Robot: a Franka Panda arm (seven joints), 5 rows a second.
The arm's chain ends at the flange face. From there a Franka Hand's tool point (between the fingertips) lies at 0.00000 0.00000 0.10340 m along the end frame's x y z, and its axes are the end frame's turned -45 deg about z.
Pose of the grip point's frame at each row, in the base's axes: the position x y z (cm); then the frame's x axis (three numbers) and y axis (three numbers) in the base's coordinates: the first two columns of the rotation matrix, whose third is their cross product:
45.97, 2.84, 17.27, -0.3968, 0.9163, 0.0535, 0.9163, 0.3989, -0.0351
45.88, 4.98, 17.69, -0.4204, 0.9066, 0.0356, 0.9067, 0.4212, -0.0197
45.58, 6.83, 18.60, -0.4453, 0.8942, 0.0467, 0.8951, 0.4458, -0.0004
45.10, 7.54, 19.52, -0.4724, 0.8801, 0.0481, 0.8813, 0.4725, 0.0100
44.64, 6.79, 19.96, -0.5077, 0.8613, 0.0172, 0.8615, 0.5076, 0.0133
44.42, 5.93, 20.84, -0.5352, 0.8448, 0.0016, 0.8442, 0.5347, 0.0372
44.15, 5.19, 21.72, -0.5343, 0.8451, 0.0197, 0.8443, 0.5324, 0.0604
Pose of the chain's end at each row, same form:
46.52, 2.48, 27.59, 0.3673, 0.9300, 0.0130, 0.9285, -0.3659, -0.0626
46.22, 4.73, 28.02, 0.3439, 0.9389, 0.0112, 0.9384, -0.3432, -0.0391
45.80, 6.40, 28.93, 0.3181, 0.9475, 0.0327, 0.9478, -0.3171, -0.0333
45.24, 7.05, 29.85, 0.2891, 0.9564, 0.0411, 0.9572, -0.2882, -0.0269
44.61, 6.57, 30.30, 0.2502, 0.9680, 0.0216, 0.9682, -0.2501, -0.0028
44.10, 5.71, 31.17, 0.2185, 0.9755, 0.0274, 0.9754, -0.2193, 0.0252
43.73, 4.68, 32.04, 0.2192, 0.9740, 0.0566, 0.9748, -0.2211, 0.0288

